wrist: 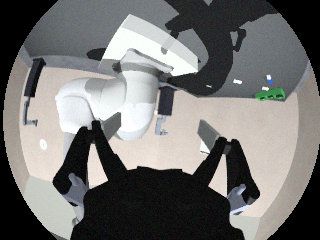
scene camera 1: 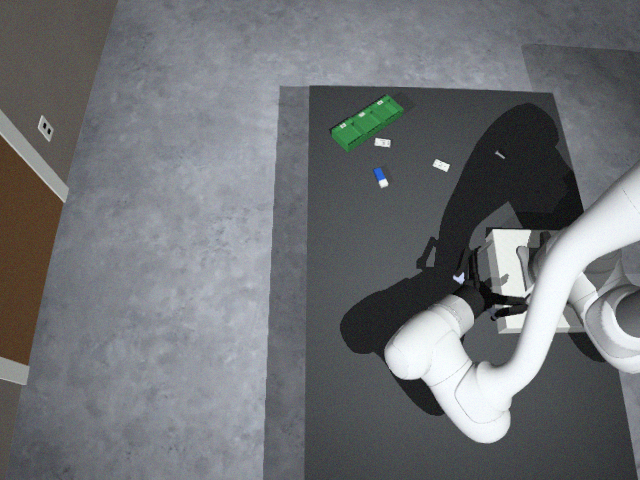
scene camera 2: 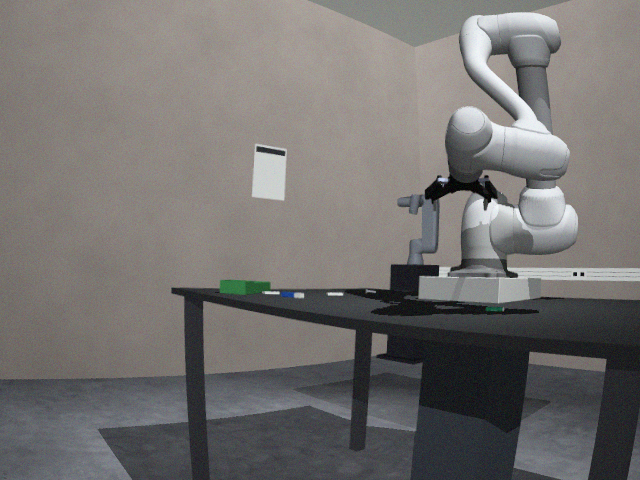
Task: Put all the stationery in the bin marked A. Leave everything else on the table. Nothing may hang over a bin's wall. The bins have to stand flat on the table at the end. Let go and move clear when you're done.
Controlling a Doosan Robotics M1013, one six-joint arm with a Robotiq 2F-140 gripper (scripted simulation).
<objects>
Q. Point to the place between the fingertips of my gripper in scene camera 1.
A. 511,264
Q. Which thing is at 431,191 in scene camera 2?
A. My gripper.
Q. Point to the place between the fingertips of my gripper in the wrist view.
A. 160,123
</objects>
